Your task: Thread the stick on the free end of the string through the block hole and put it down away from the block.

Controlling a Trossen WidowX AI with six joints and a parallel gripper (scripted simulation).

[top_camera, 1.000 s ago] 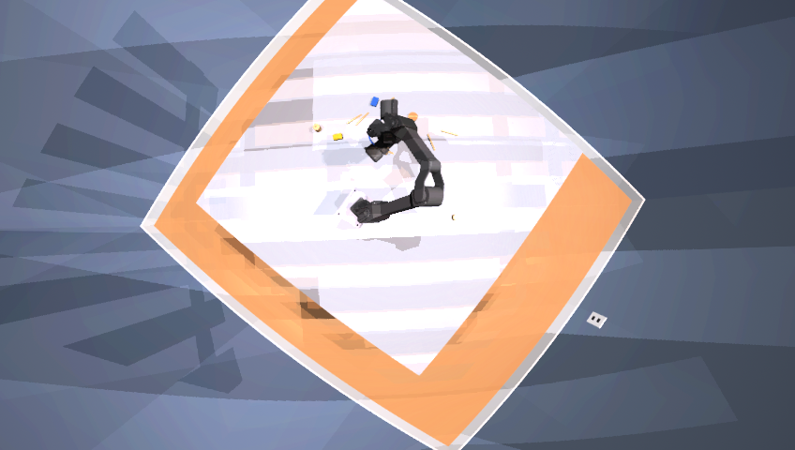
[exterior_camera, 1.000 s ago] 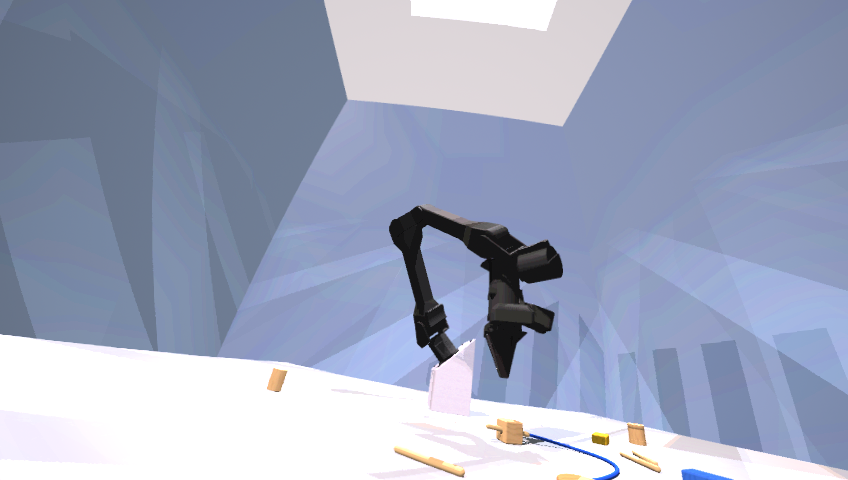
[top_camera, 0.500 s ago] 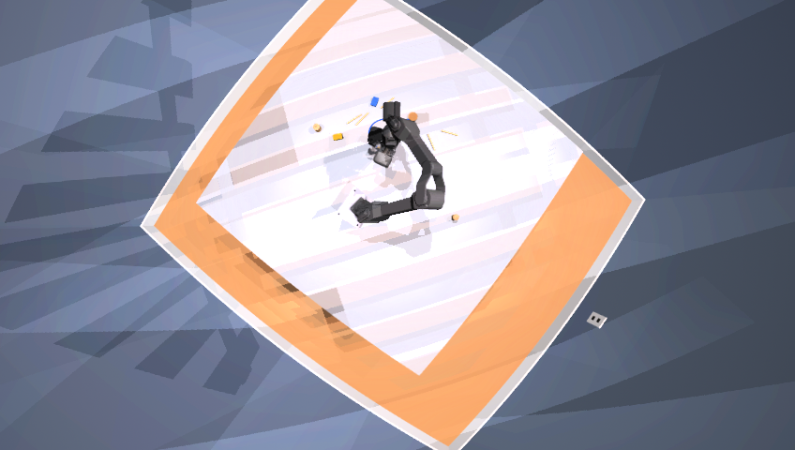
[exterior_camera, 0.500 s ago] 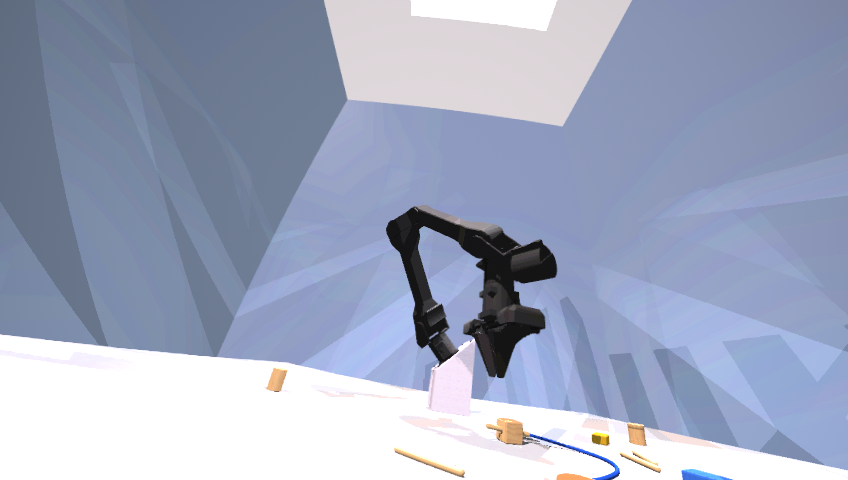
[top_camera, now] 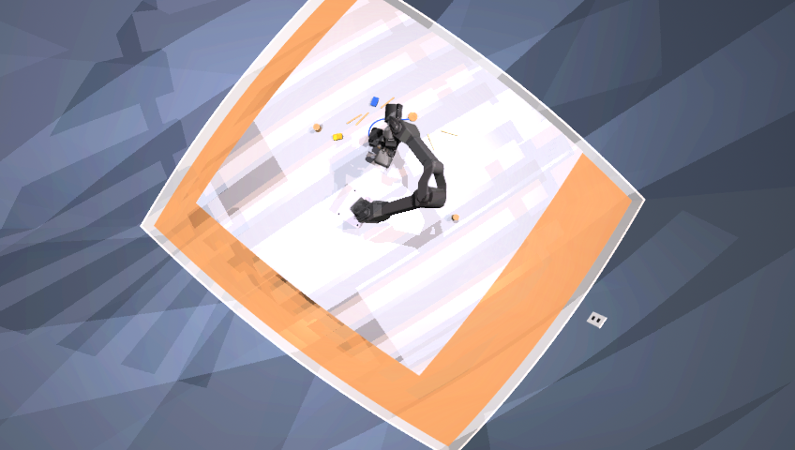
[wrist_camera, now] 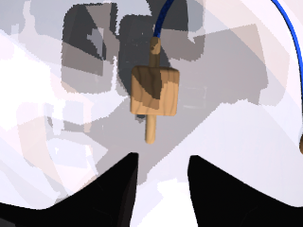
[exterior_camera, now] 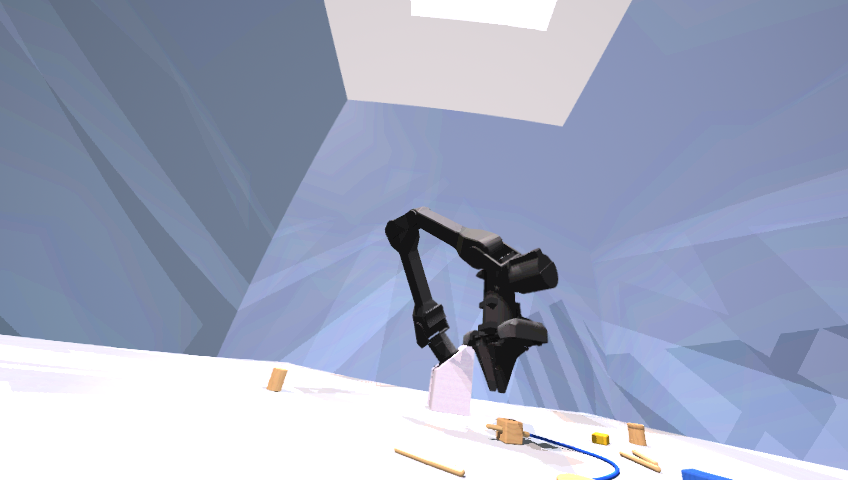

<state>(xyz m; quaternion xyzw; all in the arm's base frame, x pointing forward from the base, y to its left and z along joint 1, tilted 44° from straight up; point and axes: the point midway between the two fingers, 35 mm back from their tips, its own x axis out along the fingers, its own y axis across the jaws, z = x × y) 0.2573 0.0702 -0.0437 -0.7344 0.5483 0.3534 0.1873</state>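
My gripper tip is 5 cm above the wooden block, 2 cm to the right of it and 1 cm past it. The rest, counted from my gripper tip: long loose stick 16 cm ahead, 8 cm to the right, 6 cm below; blue piece 21 cm to the left, 11 cm ahead, 6 cm below; round wooden button 18 cm ahead, 6 cm below, 4 cm to the left.
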